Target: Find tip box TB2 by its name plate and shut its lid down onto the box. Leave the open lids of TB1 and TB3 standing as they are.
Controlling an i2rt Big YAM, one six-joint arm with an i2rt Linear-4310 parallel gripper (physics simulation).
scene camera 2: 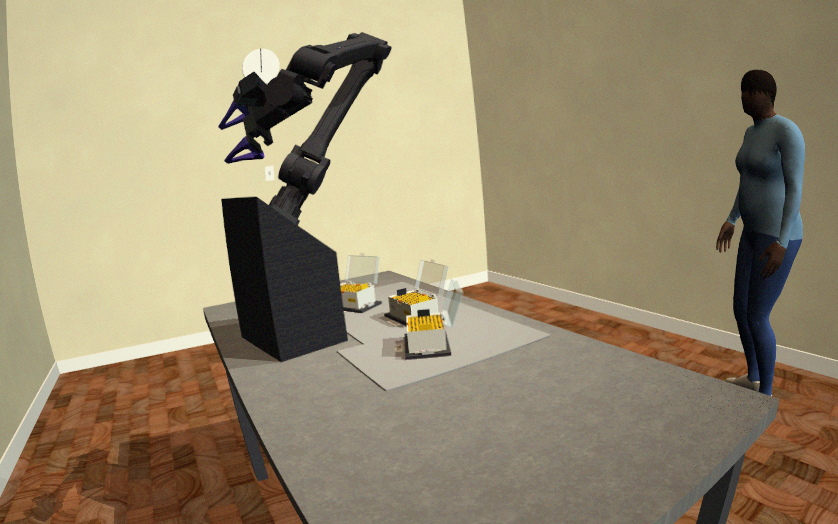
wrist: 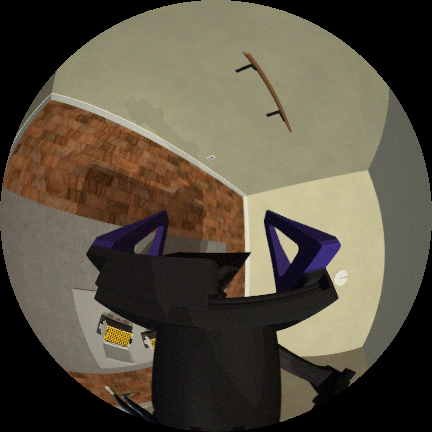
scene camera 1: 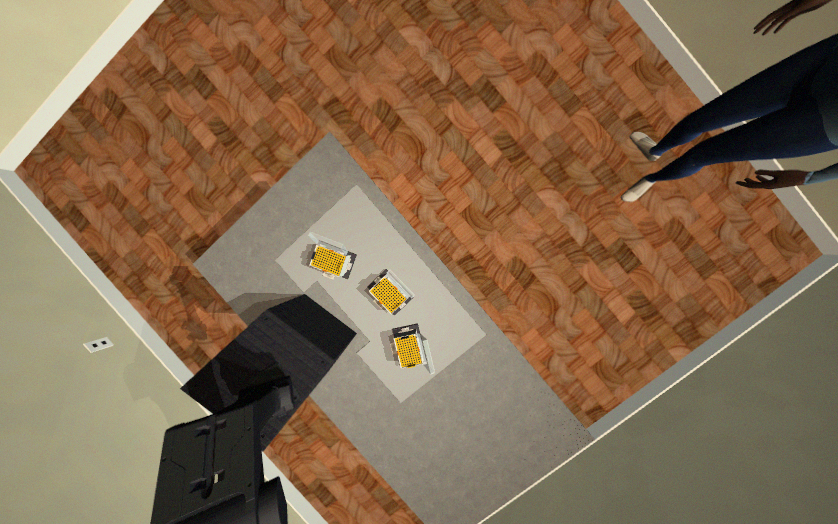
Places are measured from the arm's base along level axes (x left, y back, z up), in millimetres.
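Pixels of known places: gripper, fingertip midpoint: (scene camera 2: 222, 144) (wrist: 215, 215); arm's base at its link origin: (scene camera 2: 278, 220).
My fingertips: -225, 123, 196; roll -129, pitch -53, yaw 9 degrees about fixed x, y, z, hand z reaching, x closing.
For each thing: its top centre in the pictures, then the offset to it from my fingertips, as dx, dy, dz. "*": a spot on its surface instead. Level surfaces: height alone.
- back-left box at its top centre: (scene camera 2: 347, 286) (scene camera 1: 326, 263) +484, -338, -456
- middle box at its top centre: (scene camera 2: 408, 296) (scene camera 1: 385, 297) (wrist: 162, 341) +261, -458, -456
- front box at its top centre: (scene camera 2: 419, 320) (scene camera 1: 404, 352) (wrist: 118, 335) +47, -408, -456
- back-left lid at a spot on its surface: (scene camera 2: 362, 270) * +535, -403, -424
- middle lid at a spot on its surface: (scene camera 2: 431, 275) * +288, -541, -415
- front lid at a spot on its surface: (scene camera 2: 454, 302) * -36, -464, -402
- pale mat at its surface level: dz -522
- grey table at its surface level: dz -525
Three white tip boxes with yellow tips stand apart on a pale mat: a back-left box (scene camera 1: 328, 262) (scene camera 2: 358, 299), a middle box (scene camera 1: 388, 293) (scene camera 2: 422, 306) and a front box (scene camera 1: 408, 350) (scene camera 2: 426, 340). Their clear lids, the back-left lid (scene camera 2: 362, 270), the middle lid (scene camera 2: 431, 275) and the front lid (scene camera 2: 454, 302), all stand open. The name plates are too small to read, so I cannot tell which box is TB2. My gripper (scene camera 2: 223, 145) (wrist: 215, 215) is open and empty, high above the table and behind the black pedestal, far from the boxes.
The pale mat (scene camera 1: 444, 321) (scene camera 2: 494, 346) lies on the grey table (scene camera 1: 321, 166) (scene camera 2: 494, 432). The black pedestal (scene camera 1: 308, 330) (scene camera 2: 299, 302) carries the arm and stands beside the mat. A person (scene camera 1: 741, 132) (scene camera 2: 769, 179) stands on the floor beyond the table.
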